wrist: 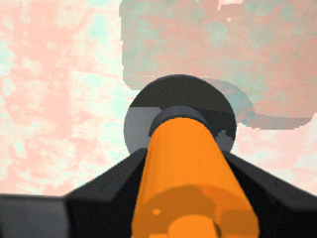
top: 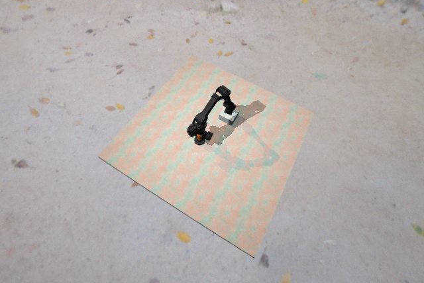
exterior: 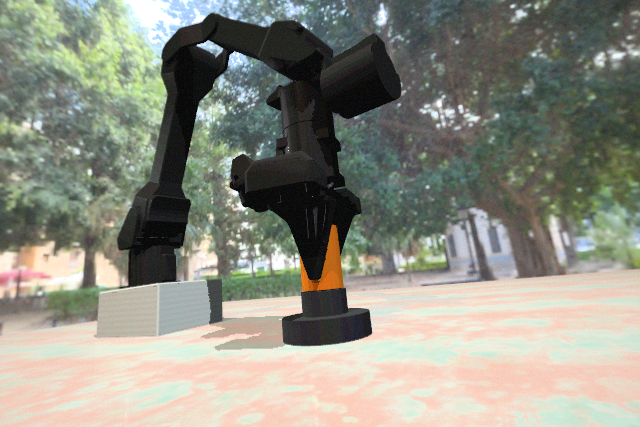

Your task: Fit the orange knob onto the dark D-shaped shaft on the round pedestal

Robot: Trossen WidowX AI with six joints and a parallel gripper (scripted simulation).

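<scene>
My gripper tip is now 20 mm below the orange knob. The rest, counted from my gripper tip: round pedestal (20 mm below).
</scene>
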